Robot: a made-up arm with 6 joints.
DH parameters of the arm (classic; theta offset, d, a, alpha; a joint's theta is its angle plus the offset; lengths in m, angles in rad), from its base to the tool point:
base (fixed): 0 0.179 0 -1.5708
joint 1: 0 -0.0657 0.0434 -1.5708
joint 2: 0 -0.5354 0.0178 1.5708
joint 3: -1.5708 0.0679 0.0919 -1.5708
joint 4: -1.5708 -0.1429 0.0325 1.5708
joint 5: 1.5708 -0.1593 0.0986 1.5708
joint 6: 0 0.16 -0.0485 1.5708
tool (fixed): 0 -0.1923 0 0
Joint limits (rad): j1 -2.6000..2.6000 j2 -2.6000..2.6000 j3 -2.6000..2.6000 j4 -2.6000..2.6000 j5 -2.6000..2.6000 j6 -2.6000..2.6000
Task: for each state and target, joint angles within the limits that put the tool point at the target. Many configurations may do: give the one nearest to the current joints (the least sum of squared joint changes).
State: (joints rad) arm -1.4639 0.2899 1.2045 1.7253 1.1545 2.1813
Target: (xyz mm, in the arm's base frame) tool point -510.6 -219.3 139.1
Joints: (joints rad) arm -1.3979 0.6031 1.2623 2.2613 1.4149 2.3988
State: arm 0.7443 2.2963 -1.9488 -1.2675 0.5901 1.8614
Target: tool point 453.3 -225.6 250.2
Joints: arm 0.6273 1.9338 -1.5786 -1.1914 0.1696 1.4753
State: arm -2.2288 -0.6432 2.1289 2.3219 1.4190 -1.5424
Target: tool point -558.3 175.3 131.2
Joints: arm -1.6224 -0.0818 2.0615 2.6000 1.6106 -1.1898
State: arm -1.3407 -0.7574 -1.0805 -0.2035 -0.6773 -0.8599
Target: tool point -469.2 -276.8 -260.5
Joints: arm -1.7340 -1.4529 -1.0528 0.3244 -0.9956 -1.1801
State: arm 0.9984 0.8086 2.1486 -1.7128 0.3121 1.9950
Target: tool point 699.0 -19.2 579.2
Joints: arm 0.5942 1.2502 2.4316 -1.5636 0.4357 1.7489
